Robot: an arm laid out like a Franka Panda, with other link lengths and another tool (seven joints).
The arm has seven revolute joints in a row. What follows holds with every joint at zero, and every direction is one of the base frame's.
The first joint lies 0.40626 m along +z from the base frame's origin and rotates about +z.
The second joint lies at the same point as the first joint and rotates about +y.
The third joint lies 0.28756 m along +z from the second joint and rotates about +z.
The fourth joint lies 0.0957 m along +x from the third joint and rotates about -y.
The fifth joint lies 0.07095 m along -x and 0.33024 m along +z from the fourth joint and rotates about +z.
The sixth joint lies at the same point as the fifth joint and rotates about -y.
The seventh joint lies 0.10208 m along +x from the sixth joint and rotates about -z.
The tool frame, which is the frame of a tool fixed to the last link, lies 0.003 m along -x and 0.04 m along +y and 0.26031 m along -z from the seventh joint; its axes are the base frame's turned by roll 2.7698, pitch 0 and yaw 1.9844 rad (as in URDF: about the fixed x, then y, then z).
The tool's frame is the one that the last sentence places.
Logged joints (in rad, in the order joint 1, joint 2, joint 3, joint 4, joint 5, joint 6, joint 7), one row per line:
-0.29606 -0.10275 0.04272 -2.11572 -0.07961 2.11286 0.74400
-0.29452 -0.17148 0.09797 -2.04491 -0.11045 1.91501 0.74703
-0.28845 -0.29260 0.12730 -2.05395 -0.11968 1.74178 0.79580
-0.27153 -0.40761 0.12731 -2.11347 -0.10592 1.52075 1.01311
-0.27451 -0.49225 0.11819 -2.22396 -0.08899 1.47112 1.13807
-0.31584 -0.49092 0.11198 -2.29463 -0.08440 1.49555 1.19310
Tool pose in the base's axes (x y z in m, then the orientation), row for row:
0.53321 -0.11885 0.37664 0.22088 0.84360 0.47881 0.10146
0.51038 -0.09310 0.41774 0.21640 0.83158 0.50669 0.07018
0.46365 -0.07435 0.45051 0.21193 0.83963 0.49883 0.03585
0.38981 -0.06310 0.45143 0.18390 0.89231 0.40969 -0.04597
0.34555 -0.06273 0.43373 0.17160 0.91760 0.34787 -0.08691
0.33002 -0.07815 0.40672 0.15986 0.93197 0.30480 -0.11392
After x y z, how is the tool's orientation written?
As a quaternion, w x y z.
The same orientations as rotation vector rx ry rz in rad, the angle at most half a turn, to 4 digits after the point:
2.3321 1.3236 0.2805
2.3043 1.4040 0.1945
2.3321 1.3855 0.0996
2.5161 1.1552 -0.1296
2.6049 0.9875 -0.2467
2.6629 0.8709 -0.3255

